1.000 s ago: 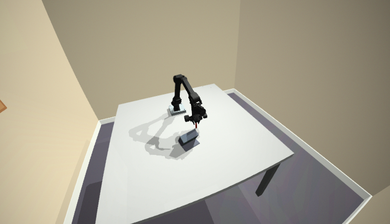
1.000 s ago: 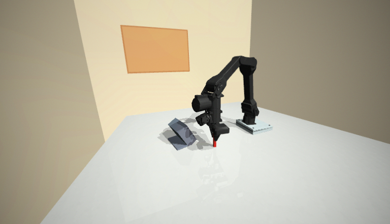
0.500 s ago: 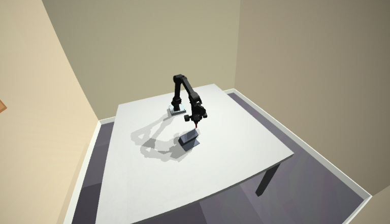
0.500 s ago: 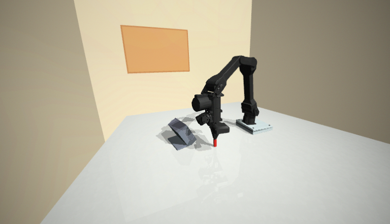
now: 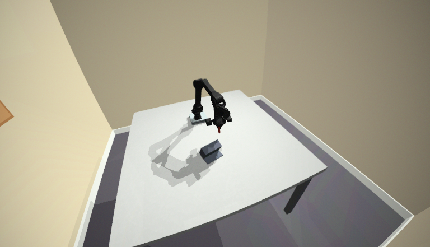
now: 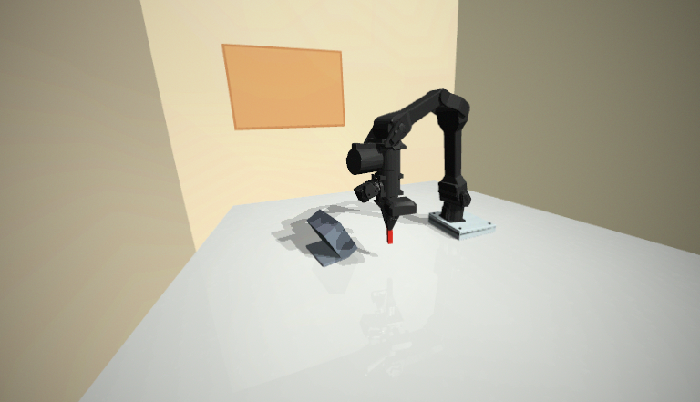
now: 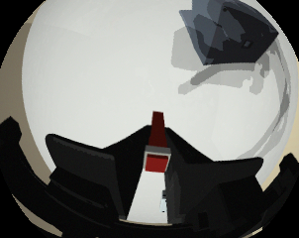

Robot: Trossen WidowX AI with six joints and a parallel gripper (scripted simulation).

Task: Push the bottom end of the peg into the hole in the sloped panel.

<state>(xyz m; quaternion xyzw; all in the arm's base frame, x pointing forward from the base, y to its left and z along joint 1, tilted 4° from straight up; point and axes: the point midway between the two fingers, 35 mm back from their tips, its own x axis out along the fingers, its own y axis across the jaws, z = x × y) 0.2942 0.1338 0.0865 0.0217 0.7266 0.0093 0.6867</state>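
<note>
Right now my gripper tip is 140 mm short of the grey sloped panel, 100 mm to the left of it and 40 mm above it. Round my gripper tip: red peg 20 mm above.
</note>
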